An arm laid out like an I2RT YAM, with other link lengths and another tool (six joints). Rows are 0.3 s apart.
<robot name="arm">
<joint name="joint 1" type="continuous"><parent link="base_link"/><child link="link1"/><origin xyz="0.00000 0.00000 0.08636" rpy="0.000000 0.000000 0.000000"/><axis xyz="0 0 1"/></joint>
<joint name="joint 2" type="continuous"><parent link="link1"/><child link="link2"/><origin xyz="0.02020 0.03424 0.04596" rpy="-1.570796 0.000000 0.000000"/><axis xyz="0 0 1"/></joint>
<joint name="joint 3" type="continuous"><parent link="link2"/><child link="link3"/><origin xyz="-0.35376 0.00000 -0.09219" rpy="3.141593 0.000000 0.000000"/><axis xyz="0 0 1"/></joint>
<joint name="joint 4" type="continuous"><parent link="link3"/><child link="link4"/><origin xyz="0.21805 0.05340 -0.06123" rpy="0.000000 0.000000 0.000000"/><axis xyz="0 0 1"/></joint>
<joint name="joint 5" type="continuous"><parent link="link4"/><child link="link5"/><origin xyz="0.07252 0.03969 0.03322" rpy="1.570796 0.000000 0.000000"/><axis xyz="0 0 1"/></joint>
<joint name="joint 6" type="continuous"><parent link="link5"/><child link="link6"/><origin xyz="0.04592 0.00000 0.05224" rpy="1.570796 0.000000 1.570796"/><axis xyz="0 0 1"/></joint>
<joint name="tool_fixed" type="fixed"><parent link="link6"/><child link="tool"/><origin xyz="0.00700 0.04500 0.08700" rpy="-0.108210 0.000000 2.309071"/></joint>
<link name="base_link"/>
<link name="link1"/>
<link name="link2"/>
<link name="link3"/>
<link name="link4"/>
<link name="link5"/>
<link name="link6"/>
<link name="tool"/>
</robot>
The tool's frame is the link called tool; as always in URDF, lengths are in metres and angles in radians. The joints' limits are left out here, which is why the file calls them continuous.
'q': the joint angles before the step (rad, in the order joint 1, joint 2, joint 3, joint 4, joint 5, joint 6). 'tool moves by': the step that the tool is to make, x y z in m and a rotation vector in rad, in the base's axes. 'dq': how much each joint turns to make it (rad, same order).
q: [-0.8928 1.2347 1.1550 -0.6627 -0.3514 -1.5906]
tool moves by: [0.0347 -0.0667 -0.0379 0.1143 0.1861 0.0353]
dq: [-0.0415 0.3127 0.1872 -0.1182 0.0092 -0.1153]
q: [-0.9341 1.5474 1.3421 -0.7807 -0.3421 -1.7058]
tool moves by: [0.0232 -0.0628 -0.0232 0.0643 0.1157 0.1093]
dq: [-0.0615 0.2686 0.2757 -0.1928 -0.0291 -0.1899]
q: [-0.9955 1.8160 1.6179 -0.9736 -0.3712 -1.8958]
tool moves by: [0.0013 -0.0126 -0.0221 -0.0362 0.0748 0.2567]
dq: [-0.0385 0.0800 0.0327 -0.0849 -0.0185 -0.3298]
